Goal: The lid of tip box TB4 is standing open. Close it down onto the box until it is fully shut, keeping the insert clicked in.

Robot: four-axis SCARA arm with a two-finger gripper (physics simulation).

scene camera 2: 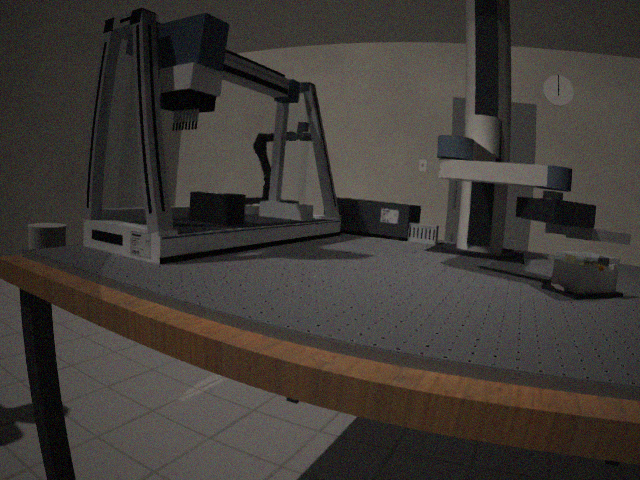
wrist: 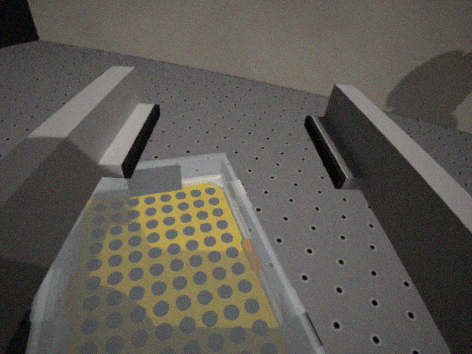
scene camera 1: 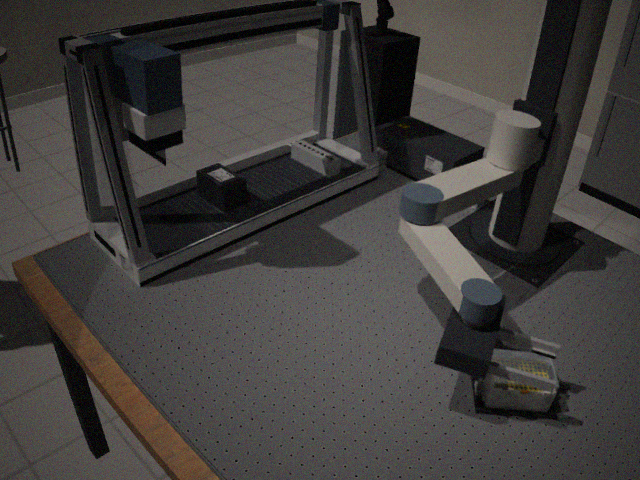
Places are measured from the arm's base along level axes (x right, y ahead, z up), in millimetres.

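Where they show: gripper, fingertip midpoint: [scene camera 2: 616,236] [wrist: 235,97] [scene camera 1: 556,368]; arm's base, link origin: [scene camera 2: 478,256] [scene camera 1: 513,242].
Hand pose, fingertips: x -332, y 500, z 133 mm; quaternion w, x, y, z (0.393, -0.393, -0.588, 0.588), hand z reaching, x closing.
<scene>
Each offset is from my fingertips to the top centre of the thing. "*": to the spot under its first point.
Tip box TB4 {dy -5, dx +56, dz -43 mm} [scene camera 1: 516,400] [scene camera 2: 584,277] stands upright on a dark base plate {* dy +32, dx +19, dz -115 mm} [scene camera 2: 602,295]. Its clear lid {* dy -17, dx -3, dz -43 mm} [wrist: 202,161] lies down over the top; whether it is pressed fully shut cannot be told. The yellow insert {dy -5, dx +56, dz -46 mm} [wrist: 183,255] shows level through the lid, with orange at the box's sides. My gripper [scene camera 1: 558,365] [scene camera 2: 612,237] [wrist: 235,97] is shut and empty, with a wide gap left between its pads. It hangs over the box; one finger crosses above the lid at the box's far left corner in the wrist view. Any contact there is unclear.
A gantry machine {* dy +10, dx +782, dz -95 mm} [scene camera 1: 258,224] [scene camera 2: 248,241] stands at the back left, with a dark block {* dy +62, dx +858, dz -1 mm} [scene camera 1: 222,186] [scene camera 2: 217,207] on its deck. A black case {* dy -554, dx +685, dz -5 mm} [scene camera 1: 429,147] [scene camera 2: 361,219] and a white slotted rack {* dy -545, dx +529, dz -92 mm} [scene camera 2: 423,234] are near the arm column [scene camera 1: 537,170]. The wooden table edge [scene camera 1: 103,372] [scene camera 2: 310,356] runs along the front.
</scene>
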